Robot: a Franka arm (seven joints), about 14 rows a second.
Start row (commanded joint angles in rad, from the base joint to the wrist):
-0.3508 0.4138 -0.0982 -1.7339 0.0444 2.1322 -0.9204
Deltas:
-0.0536 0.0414 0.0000 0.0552 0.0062 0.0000 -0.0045
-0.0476 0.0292 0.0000 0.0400 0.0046 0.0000 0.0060
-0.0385 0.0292 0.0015 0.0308 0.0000 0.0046 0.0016
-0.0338 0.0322 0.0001 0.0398 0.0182 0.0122 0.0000
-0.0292 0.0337 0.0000 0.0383 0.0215 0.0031 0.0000
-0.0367 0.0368 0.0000 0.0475 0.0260 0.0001 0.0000
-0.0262 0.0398 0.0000 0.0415 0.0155 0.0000 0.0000
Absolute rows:
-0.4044 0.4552 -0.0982 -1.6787 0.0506 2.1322 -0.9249
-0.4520 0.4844 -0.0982 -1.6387 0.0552 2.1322 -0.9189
-0.4905 0.5136 -0.0967 -1.6079 0.0552 2.1368 -0.9173
-0.5243 0.5458 -0.0966 -1.5681 0.0734 2.1490 -0.9173
-0.5535 0.5795 -0.0966 -1.5298 0.0949 2.1521 -0.9173
-0.5902 0.6163 -0.0966 -1.4823 0.1209 2.1522 -0.9173
-0.6164 0.6561 -0.0966 -1.4408 0.1364 2.1522 -0.9173

